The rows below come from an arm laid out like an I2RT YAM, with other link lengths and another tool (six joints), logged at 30 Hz.
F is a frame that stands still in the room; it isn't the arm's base.
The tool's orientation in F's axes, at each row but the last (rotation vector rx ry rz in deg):
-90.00 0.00 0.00
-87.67 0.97 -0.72
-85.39 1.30 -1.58
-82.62 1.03 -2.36
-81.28 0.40 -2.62
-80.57 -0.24 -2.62
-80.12 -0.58 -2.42
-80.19 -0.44 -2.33
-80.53 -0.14 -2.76
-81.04 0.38 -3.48
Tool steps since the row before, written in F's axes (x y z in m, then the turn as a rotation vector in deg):
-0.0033 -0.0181 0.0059 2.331 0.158 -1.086
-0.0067 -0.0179 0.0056 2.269 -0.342 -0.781
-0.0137 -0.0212 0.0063 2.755 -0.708 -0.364
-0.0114 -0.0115 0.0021 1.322 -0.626 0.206
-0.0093 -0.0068 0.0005 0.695 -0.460 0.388
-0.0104 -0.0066 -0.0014 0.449 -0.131 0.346
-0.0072 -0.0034 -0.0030 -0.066 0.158 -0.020
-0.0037 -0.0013 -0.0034 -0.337 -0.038 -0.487
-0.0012 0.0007 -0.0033 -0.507 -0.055 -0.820
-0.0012 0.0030 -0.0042 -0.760 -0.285 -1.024
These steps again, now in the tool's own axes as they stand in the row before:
-0.0033 -0.0059 -0.0181 2.331 1.086 0.158
-0.0064 -0.0063 -0.0178 2.278 0.761 -0.330
-0.0130 -0.0080 -0.0211 2.776 0.318 -0.646
-0.0109 -0.0038 -0.0116 1.348 -0.261 -0.545
-0.0090 -0.0018 -0.0069 0.720 -0.434 -0.373
-0.0102 -0.0001 -0.0070 0.463 -0.347 -0.062
-0.0072 0.0021 -0.0040 -0.070 0.044 0.151
-0.0038 0.0030 -0.0019 -0.350 0.462 -0.127
-0.0013 0.0033 0.0001 -0.530 0.782 -0.203
-0.0015 0.0046 0.0023 -0.778 0.938 -0.472

